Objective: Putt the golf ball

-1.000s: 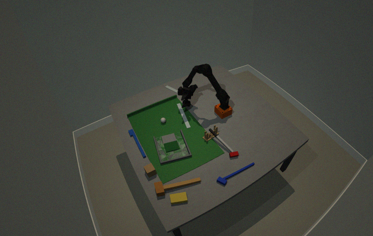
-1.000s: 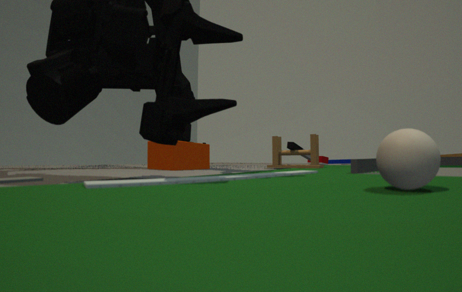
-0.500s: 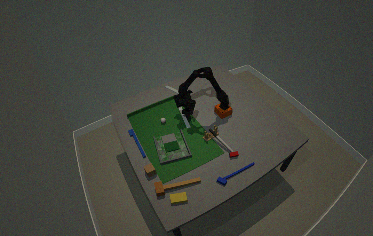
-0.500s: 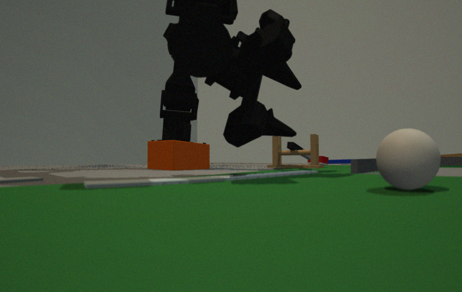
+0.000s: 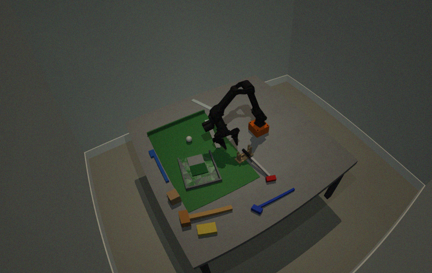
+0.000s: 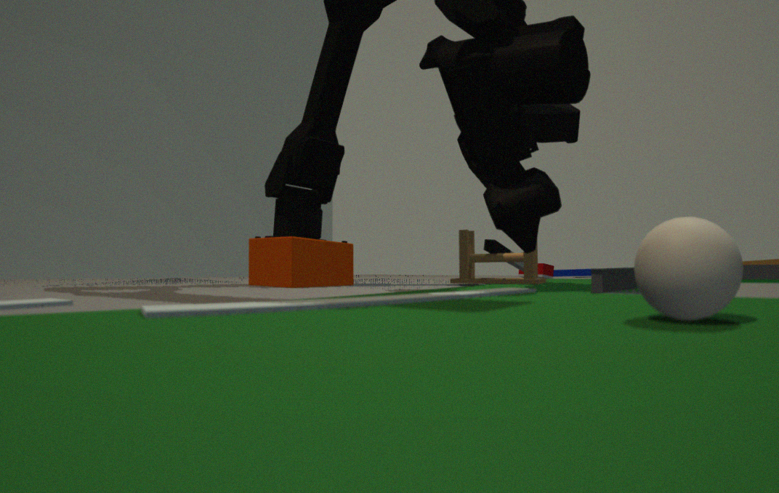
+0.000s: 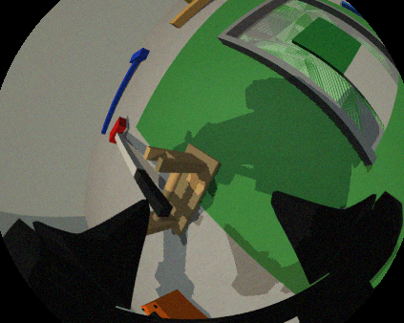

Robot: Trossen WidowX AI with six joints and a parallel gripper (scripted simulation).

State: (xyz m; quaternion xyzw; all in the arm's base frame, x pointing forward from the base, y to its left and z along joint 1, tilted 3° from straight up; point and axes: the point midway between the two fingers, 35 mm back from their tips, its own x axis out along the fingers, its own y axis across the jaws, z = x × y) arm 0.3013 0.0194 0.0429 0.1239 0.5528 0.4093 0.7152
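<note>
Now: gripper tip 70 mm to the right of the small wooden fence, 40 mm past it and 30 mm above it. The rest, counted from my gripper tip: white golf ball: 280 mm to the right, 140 mm ahead, 50 mm below; then brown block: 480 mm ahead, 50 mm to the left, 40 mm below; then red putter: 200 mm to the left, 50 mm behind, 40 mm below.
</note>
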